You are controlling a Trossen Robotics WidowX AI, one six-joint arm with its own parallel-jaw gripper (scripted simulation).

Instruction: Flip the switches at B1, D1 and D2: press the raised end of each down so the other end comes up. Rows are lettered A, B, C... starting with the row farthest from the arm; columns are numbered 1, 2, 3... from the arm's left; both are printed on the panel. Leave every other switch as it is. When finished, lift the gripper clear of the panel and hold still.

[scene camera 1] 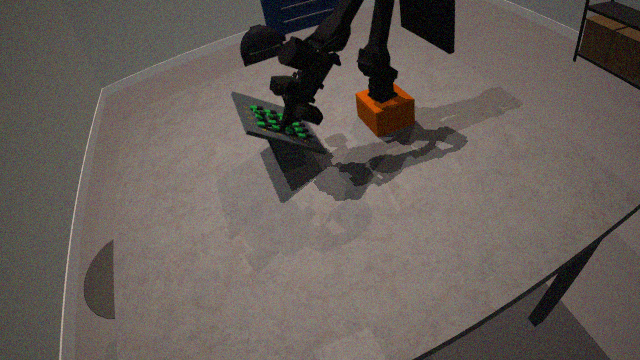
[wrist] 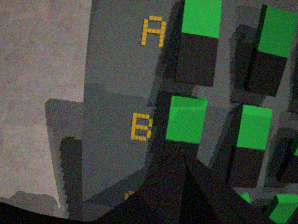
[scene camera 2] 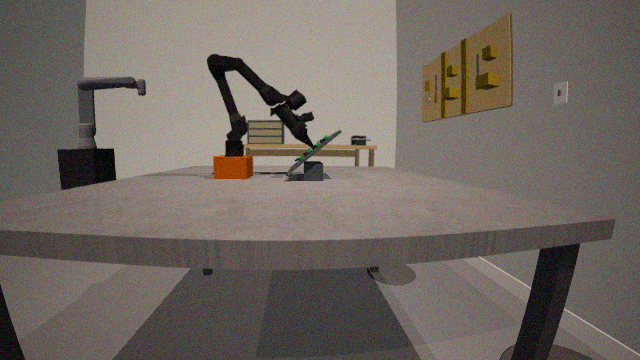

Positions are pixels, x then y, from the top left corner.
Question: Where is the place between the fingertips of my gripper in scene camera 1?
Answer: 282, 127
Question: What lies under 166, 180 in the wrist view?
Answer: My gripper.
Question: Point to a B1 switch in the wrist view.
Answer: At 186, 119
